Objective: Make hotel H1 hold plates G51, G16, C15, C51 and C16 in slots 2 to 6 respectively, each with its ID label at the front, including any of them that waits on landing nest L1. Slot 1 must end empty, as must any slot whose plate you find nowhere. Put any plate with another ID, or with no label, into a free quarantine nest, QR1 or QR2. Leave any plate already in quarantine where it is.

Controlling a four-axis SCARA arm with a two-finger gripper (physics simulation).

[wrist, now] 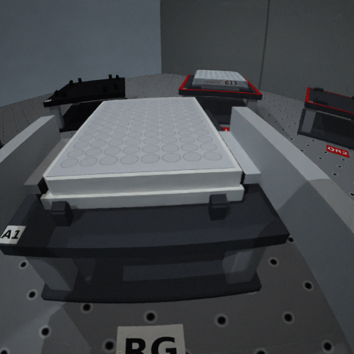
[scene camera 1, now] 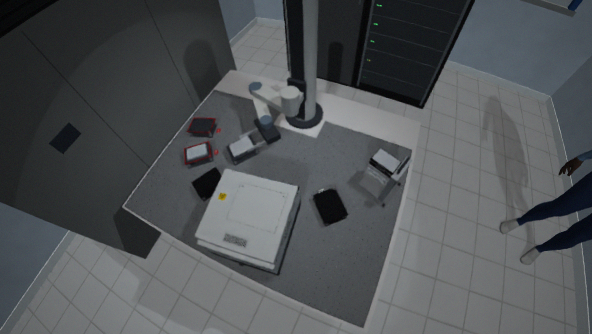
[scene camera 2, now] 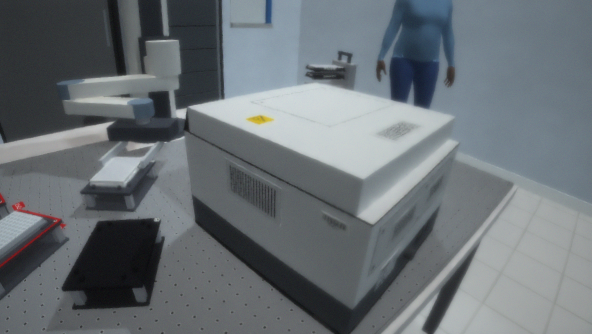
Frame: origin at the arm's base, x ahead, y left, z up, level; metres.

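Seen in the pictures: gripper, fingertip midpoint: [scene camera 1: 243,144] [scene camera 2: 121,164]; arm's base, origin of the base link: [scene camera 1: 304,114].
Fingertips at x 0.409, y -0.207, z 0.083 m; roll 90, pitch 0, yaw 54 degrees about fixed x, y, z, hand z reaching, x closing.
Pixels of each thing's top centre, then the offset from my fingertips to it. "*": a spot on its surface instead.
- dark regrip nest RG, middle of its top: [scene camera 2: 119,170] [scene camera 1: 241,146] 0.013 m ahead, 0.009 m right, 0.010 m down
- red-edged quarantine nest, surface spot: [scene camera 1: 187,158] * 0.210 m ahead, 0.271 m right, 0.006 m down
- Red-edged nest QR2, middle of its top: [scene camera 1: 201,124] 0.041 m back, 0.354 m right, 0.014 m down
- large white device, middle of its top: [scene camera 2: 329,109] [scene camera 1: 246,211] 0.393 m ahead, 0.290 m left, 0.185 m up
My gripper [scene camera 1: 249,143] [scene camera 2: 125,165] [wrist: 143,125] is shut on a white plate [scene camera 1: 240,146] [scene camera 2: 116,171] [wrist: 145,135]. The plate is level and sits on the dark regrip nest RG [scene camera 2: 102,190] [wrist: 145,230], behind its two near pegs. No ID label shows on the plate's side facing the wrist camera. Hotel H1 [scene camera 1: 404,167] [scene camera 2: 350,72] stands at the table's right end in scene camera 1, with a white plate [scene camera 1: 385,160] at its top; its slots and IDs cannot be read. A plate [scene camera 1: 198,151] [wrist: 220,78], its label looking like G13, sits on a red-edged quarantine nest [scene camera 1: 186,158] [wrist: 186,90].
Red-edged nest QR2 [scene camera 1: 202,126] [wrist: 332,101] holds no plate. A black nest [scene camera 1: 207,183] [scene camera 2: 117,252] [wrist: 90,90] stands beside the large white device [scene camera 1: 250,220] [scene camera 2: 280,200]. Another black nest [scene camera 1: 330,206] stands between the device and the hotel. A person stands beyond the table.
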